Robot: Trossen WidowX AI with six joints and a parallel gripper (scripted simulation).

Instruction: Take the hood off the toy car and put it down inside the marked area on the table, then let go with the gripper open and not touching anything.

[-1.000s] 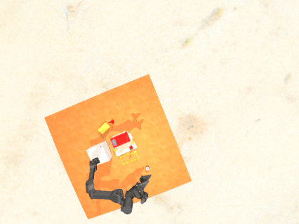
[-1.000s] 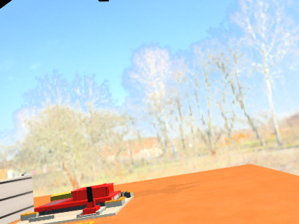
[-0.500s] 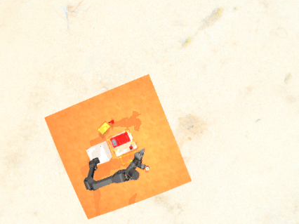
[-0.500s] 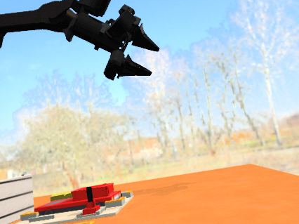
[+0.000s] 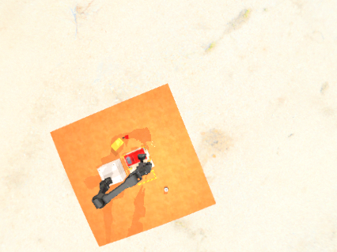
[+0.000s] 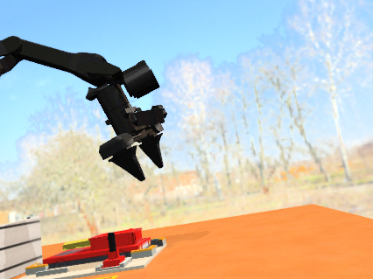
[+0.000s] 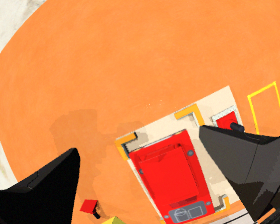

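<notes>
Right now my gripper tip is 120 mm above the red hood, 100 mm past it and 10 mm to the right of it. Also, from my gripper tip: black-and-white wheel 400 mm to the right, 150 mm below, 20 mm ahead; then cream base plate 150 mm below, 130 mm behind, 20 mm to the right; then yellow block 260 mm behind, 190 mm to the left, 140 mm below.
</notes>
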